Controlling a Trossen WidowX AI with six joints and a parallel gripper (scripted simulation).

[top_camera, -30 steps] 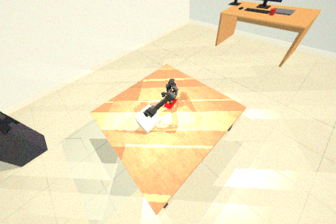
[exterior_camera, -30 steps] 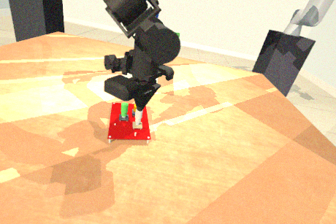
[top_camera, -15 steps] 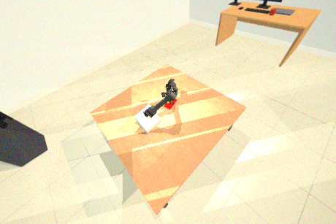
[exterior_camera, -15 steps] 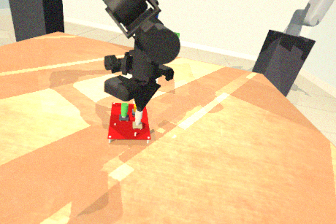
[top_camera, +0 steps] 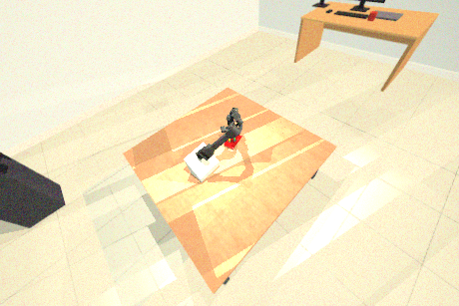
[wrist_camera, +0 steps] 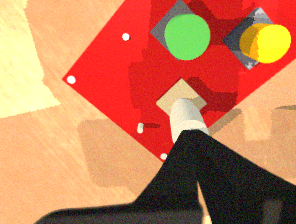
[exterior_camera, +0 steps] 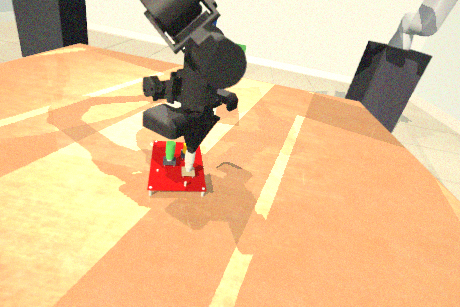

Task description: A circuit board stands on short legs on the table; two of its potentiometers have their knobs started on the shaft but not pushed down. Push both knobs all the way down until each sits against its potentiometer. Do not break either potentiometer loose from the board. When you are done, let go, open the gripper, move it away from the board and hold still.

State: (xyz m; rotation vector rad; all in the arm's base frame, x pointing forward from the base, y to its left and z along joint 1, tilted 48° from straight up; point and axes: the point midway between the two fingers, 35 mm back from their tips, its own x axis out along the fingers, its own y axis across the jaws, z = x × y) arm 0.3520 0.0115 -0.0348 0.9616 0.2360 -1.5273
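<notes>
Now: the cream knob 2 cm below my gripper tip. The rest, counted from my gripper tip: green knob 4 cm to the right, 2 cm below, 2 cm behind.
</notes>
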